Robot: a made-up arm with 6 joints.
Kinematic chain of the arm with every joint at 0, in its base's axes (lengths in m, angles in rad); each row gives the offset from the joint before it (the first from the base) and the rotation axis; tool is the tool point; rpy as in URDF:
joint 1: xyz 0 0 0.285 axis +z
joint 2: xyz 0 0 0 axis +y
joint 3: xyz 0.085 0 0.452 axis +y
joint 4: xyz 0.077 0 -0.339 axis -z
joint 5: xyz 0 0 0 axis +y
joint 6: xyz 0.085 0 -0.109 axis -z
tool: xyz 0 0 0 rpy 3.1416 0 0
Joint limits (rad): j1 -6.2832..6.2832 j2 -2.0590..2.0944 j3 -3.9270..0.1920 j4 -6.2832..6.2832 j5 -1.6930..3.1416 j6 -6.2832..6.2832
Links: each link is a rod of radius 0.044 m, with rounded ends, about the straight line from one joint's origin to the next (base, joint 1, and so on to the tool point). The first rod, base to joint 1, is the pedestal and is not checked.
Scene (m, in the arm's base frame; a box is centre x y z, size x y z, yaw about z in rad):
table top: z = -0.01
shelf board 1: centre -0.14 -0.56 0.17 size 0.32 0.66 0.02 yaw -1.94
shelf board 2: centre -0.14 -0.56 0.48 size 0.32 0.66 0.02 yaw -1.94
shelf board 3: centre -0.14 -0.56 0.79 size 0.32 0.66 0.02 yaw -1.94
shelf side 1: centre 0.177 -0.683 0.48 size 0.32 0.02 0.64 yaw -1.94
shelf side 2: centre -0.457 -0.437 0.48 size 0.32 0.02 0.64 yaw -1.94
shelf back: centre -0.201 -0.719 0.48 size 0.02 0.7 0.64 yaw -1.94
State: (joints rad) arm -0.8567 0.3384 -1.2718 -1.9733 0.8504 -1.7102
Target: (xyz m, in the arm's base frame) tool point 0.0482 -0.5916 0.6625
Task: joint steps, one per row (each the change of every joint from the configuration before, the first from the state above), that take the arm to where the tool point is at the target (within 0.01 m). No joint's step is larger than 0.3 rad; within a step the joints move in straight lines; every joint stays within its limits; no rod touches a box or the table.
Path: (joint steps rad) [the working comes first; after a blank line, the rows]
Joints at the target: -1.4215 0.0726 -1.3067 -1.9572 0.9829 -1.7102
Straight joint move there: touches shelf side 1.

1: -0.0811 -0.2563 0.1507 0.0122 -0.0066 0.0000
2: -0.0812 -0.2564 0.1506 0.0122 -0.0066 0.0000
3: -0.0811 -0.2563 0.1507 0.0123 -0.0065 0.0000
4: -0.1607 0.2516 -0.2435 -0.0103 0.0761 0.0000
5: -0.1607 0.2516 -0.2434 -0.0103 0.0761 0.0000

